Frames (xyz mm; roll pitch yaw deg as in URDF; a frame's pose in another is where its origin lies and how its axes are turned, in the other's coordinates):
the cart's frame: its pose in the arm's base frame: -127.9 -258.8 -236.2 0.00 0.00 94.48
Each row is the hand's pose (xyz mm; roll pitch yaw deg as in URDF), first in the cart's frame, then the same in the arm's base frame.
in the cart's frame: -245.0 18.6 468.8 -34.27 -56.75 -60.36
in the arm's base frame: -127.3 -504.5 232.6 -34.27 -56.75 34.12
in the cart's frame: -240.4 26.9 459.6 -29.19 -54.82 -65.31
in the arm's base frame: -135.9 -500.6 223.4 -29.19 -54.82 29.17
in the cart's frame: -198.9 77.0 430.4 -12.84 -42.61 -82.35
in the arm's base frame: -189.1 -463.1 194.2 -12.84 -42.61 12.13
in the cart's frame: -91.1 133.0 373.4 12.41 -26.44 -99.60
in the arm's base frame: -253.4 -360.0 137.2 12.41 -26.44 -5.12
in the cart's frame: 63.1 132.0 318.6 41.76 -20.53 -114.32
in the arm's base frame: -264.4 -206.2 82.4 41.76 -20.53 -19.84
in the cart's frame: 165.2 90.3 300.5 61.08 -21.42 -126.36
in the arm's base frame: -230.8 -101.2 64.3 61.08 -21.42 -31.88
